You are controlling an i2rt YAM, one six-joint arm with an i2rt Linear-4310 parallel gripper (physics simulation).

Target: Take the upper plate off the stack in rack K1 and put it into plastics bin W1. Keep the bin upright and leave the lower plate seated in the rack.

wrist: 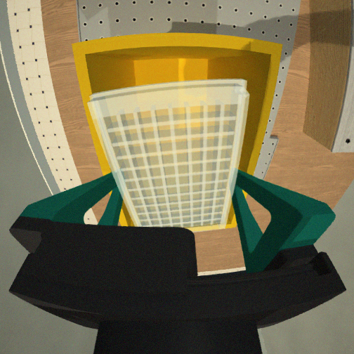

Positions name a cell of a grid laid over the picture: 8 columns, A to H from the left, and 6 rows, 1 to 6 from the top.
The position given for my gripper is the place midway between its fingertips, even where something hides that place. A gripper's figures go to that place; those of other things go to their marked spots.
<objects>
My gripper (D3) is 13 cm from the lens. A yellow plastics bin (C2): 15 cm from the lens.
</objects>
